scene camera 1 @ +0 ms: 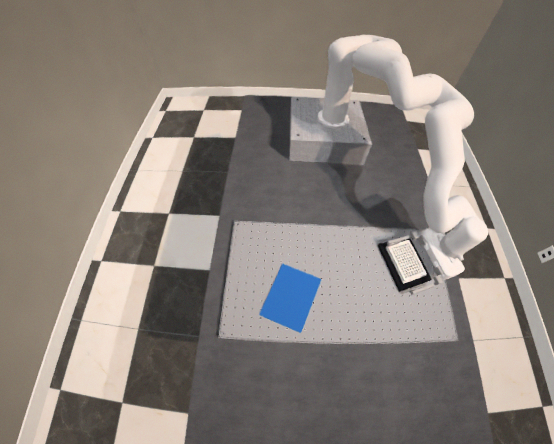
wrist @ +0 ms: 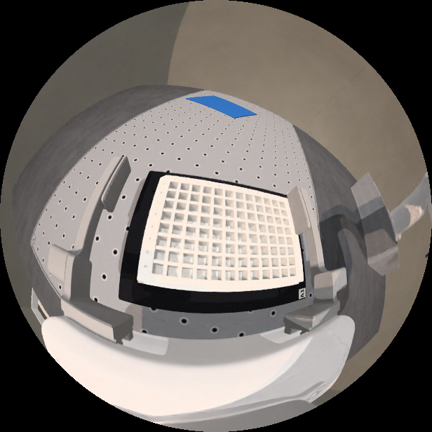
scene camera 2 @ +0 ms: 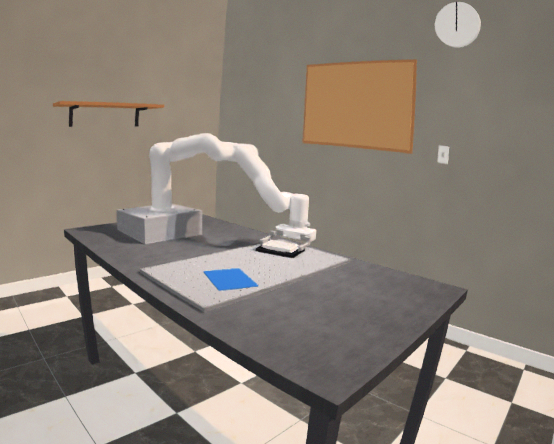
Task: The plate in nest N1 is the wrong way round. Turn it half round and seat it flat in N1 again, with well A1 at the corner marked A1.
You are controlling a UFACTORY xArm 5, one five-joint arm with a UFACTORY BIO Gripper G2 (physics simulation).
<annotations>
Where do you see a white well plate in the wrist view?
200, 235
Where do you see a flat blue rectangle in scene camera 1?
At 288, 303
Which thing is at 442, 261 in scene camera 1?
The gripper.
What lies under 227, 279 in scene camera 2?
A flat blue rectangle.
</annotations>
